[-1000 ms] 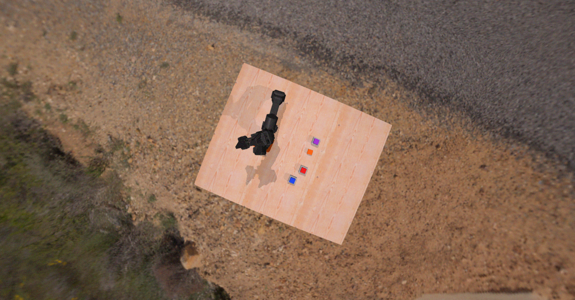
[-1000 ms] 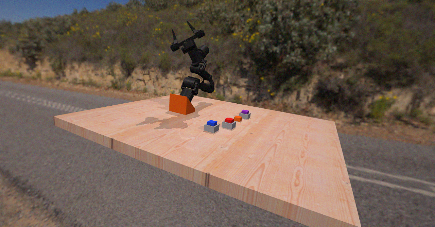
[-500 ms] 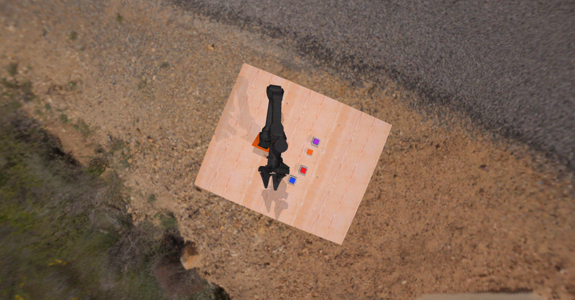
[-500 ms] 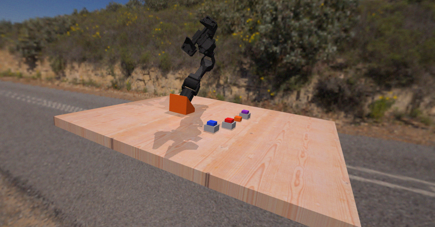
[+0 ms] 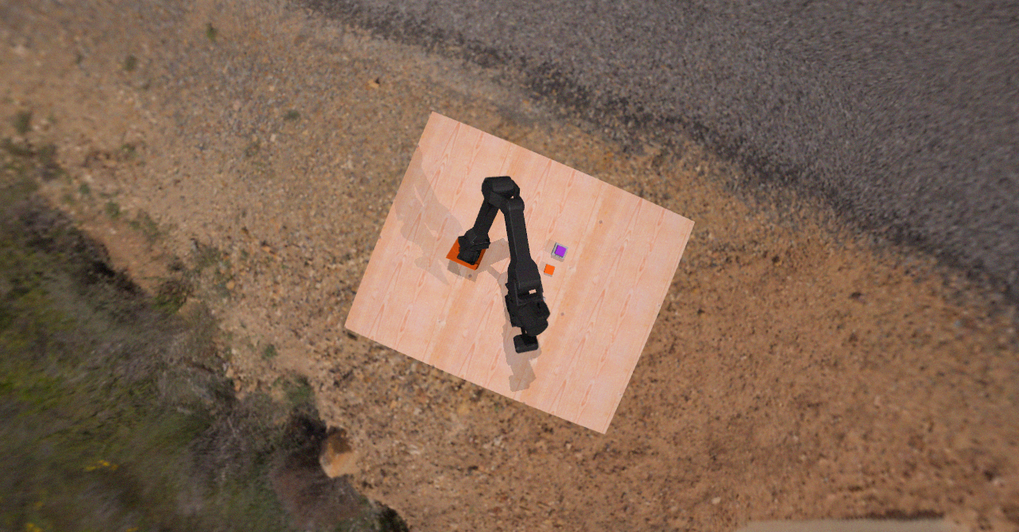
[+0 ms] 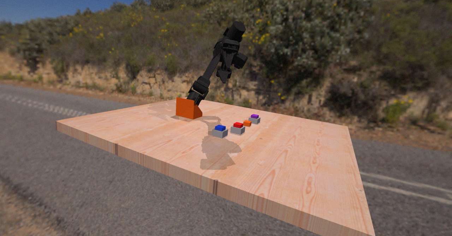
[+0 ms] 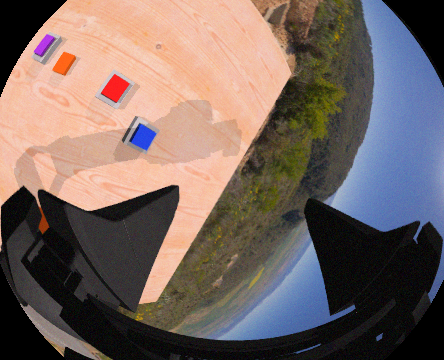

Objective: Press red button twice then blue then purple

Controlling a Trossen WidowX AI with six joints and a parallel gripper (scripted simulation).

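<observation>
Now: gripper tip 210 mm above the red button, 90 mm to the right of it and 30 mm short of it. From my gripper tip the other things lie so: blue button 210 mm below; small orange block 230 mm below, 210 mm to the left, 30 mm ahead; purple button 290 mm to the left, 210 mm below, 30 mm ahead.
</observation>
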